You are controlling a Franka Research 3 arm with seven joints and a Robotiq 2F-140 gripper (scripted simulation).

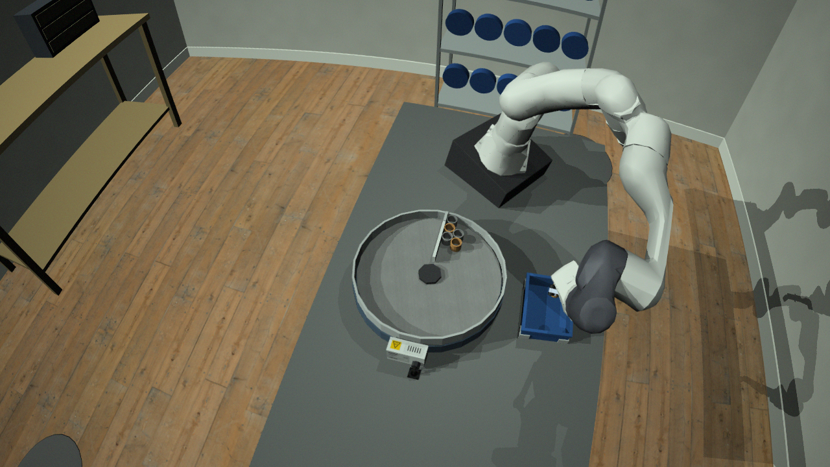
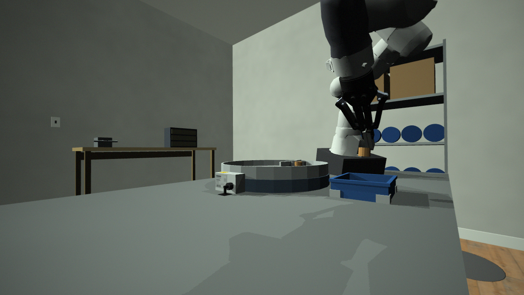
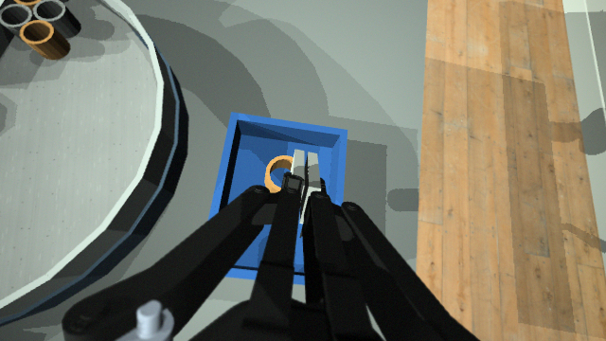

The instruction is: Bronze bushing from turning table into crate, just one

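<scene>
My hand is 1 cm past the blue crate, 2 cm to the left of it and 14 cm above it. The rest, counted from my hand: round turning table (5 cm ahead, 36 cm to the right, 11 cm below).
</scene>
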